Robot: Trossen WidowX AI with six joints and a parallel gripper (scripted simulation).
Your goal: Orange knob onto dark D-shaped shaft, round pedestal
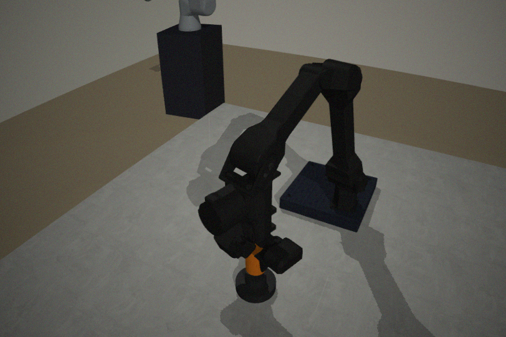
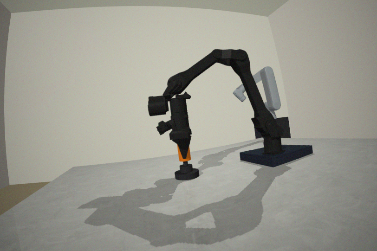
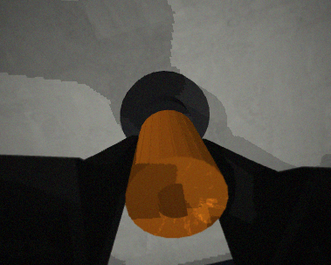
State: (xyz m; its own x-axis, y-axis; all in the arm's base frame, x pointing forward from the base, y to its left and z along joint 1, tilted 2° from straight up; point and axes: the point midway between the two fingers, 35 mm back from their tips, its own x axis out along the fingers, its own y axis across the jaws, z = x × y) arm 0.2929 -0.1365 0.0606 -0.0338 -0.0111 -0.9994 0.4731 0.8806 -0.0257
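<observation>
Now: the orange knob 20 mm above my gripper tip. From my gripper tip the other things lie so: dark round pedestal: 40 mm below.
</observation>
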